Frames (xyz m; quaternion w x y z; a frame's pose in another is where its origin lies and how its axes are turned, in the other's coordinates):
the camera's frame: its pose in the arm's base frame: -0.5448 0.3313 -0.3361 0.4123 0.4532 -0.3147 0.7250
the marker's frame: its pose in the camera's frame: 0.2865 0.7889 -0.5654 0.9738 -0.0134 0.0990 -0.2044
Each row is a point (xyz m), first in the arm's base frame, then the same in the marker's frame.
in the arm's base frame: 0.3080 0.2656 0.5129
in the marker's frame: 0.6239 -1.4327 1.3394
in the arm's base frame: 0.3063 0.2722 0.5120
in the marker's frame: 0.6272 -1.4330 1.3333
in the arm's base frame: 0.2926 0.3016 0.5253
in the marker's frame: 0.6551 -1.4239 1.3141
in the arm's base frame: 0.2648 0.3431 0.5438
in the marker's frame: 0.6938 -1.4032 1.2839
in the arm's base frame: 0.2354 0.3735 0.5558
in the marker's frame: 0.7204 -1.3801 1.2577
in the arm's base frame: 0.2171 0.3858 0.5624
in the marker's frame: 0.7322 -1.3643 1.2458
